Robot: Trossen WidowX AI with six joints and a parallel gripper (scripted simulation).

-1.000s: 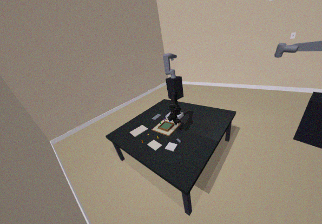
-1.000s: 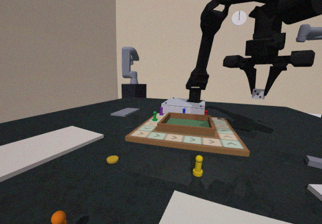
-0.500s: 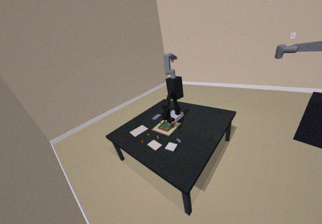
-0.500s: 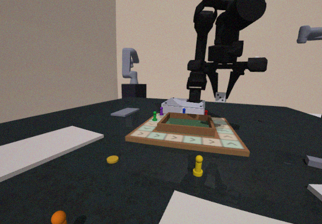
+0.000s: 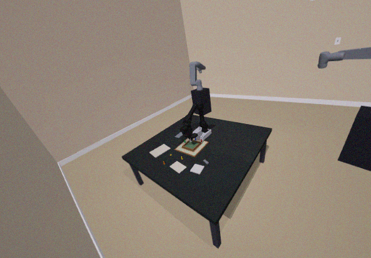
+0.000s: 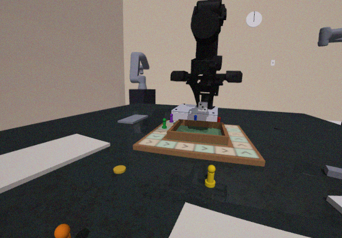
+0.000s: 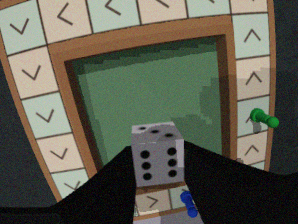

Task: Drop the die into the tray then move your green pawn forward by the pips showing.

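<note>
The green pawn is 130 mm to the right of my gripper tip and 60 mm below it. Round my gripper tip: red pawn 130 mm behind, 20 mm to the left, 60 mm below; then white die right at my gripper tip; then blue pawn 110 mm behind, 60 mm to the right, 60 mm below.
</note>
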